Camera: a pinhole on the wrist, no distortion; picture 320 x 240 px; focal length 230.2 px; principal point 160.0 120.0 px. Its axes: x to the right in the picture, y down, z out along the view. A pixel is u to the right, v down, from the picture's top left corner.
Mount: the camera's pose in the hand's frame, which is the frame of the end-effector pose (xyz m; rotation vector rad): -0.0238 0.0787 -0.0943 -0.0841 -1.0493 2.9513
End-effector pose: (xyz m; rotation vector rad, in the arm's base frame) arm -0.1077 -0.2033 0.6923 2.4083 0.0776 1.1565
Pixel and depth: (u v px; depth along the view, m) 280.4 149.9 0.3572
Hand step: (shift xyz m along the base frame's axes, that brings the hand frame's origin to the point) -0.0133 0.0469 -0.3199
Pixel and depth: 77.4 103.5 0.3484
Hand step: 0.2192 0.0557 -0.1003
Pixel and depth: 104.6 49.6 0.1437
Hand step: 0.0334 -0.0361 -0.0139
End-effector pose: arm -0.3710 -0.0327 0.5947 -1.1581 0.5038 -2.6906
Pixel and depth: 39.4 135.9 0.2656
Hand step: 0.0061 0.0448 0.1757
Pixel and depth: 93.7 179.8 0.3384
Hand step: 0.0422 0.1468 0.1889
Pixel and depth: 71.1 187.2 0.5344
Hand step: 0.0538 0.2579 0.3950
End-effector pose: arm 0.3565 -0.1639 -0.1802 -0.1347 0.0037 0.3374
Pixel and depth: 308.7 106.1 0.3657
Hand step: -0.2248 -0.1871 0.2139
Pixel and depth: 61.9 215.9 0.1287
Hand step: 0.0388 -0.0378 -0.0203
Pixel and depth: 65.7 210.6 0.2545
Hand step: 0.1167 -0.1233 0.0636
